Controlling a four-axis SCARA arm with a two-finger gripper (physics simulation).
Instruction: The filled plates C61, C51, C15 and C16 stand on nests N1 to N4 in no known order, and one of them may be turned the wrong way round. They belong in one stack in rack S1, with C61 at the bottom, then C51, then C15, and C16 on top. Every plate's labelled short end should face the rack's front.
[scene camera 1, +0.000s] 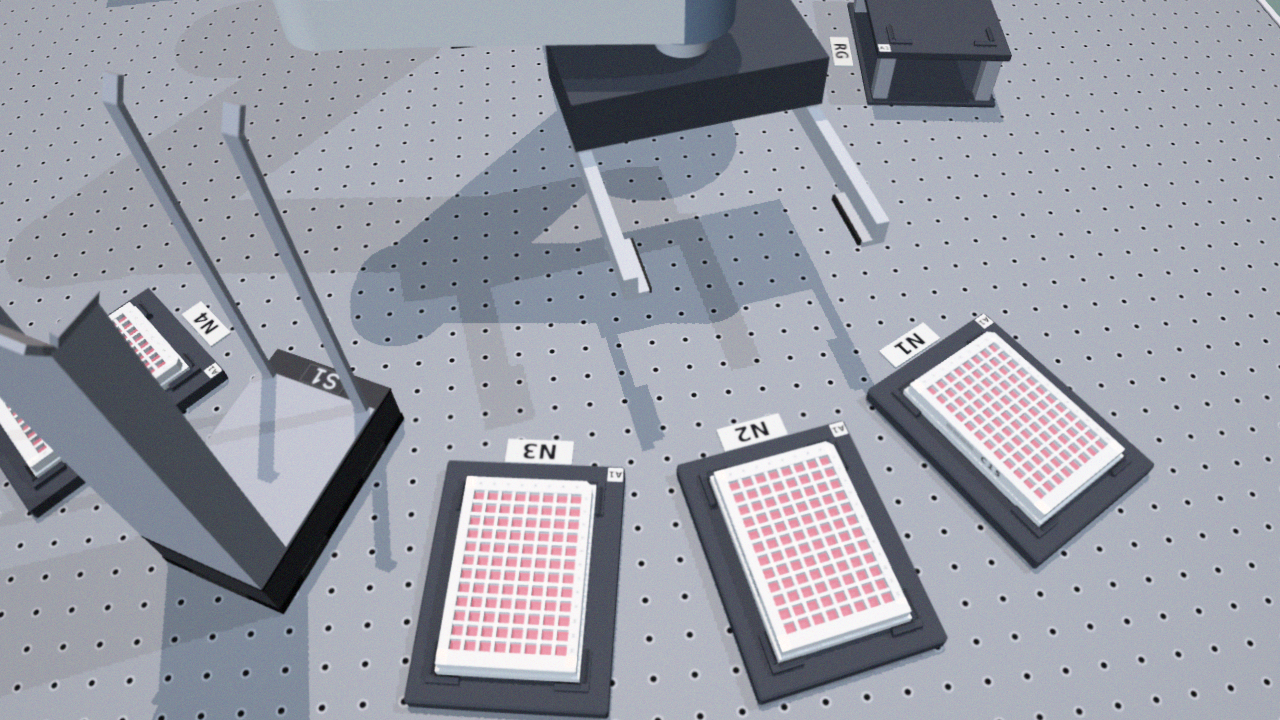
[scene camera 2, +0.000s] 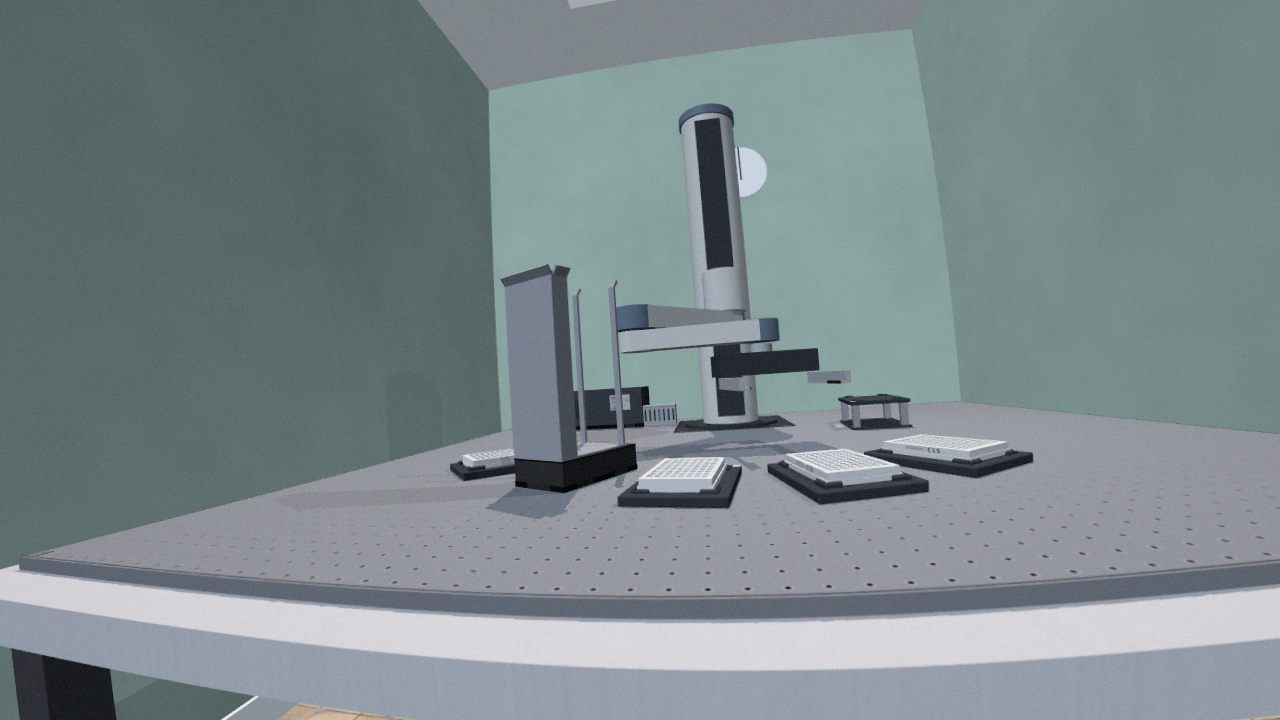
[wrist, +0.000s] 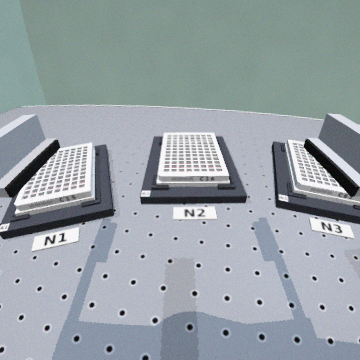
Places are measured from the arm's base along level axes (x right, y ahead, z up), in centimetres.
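Where they show: gripper, fingertip midpoint: (scene camera 1: 759, 260) (scene camera 2: 796, 380) (wrist: 181, 126); arm's base at its link origin: (scene camera 2: 731, 427).
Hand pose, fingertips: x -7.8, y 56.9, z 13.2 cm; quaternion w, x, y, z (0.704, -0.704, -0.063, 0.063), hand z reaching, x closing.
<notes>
Each offset is from my fingertips to the centre of the thing.
My gripper (scene camera 1: 756, 261) (wrist: 181, 126) is open and empty, above the board short of N2. Plate C15 @[dx -17.3, dy +7.7, dz -10.0 cm] (scene camera 1: 1015, 425) (scene camera 2: 944, 445) (wrist: 62, 172) sits on N1, and plate C16 @[dx -1.4, dy +14.9, dz -10.0 cm] (scene camera 1: 814, 546) (scene camera 2: 841, 465) (wrist: 192, 155) on N2. The N3 plate @[dx +16.7, dy +15.0, dz -10.0 cm] (scene camera 1: 514, 573) (scene camera 2: 684, 472) (wrist: 310, 170) has a label that seems to start "C6", partly behind a finger. All three show a labelled short end on the nest-tag side in the wrist view. The N4 plate @[dx +48.6, dy -2.5, dz -10.0 cm] (scene camera 1: 147, 344) (scene camera 2: 489, 458) is partly hidden by rack S1 @[dx +32.9, dy +6.8, dz +2.7 cm] (scene camera 1: 344, 508) (scene camera 2: 539, 367); its label is unreadable. No plate shows on S1's visible floor.
The RG stand (scene camera 1: 935, 31) (scene camera 2: 874, 399) is at the back right. The tall rack panel and two thin posts rise between N4 and N3. The arm column (scene camera 2: 711, 205) stands at the back, with a dark box (scene camera 2: 617, 407) to its left.
</notes>
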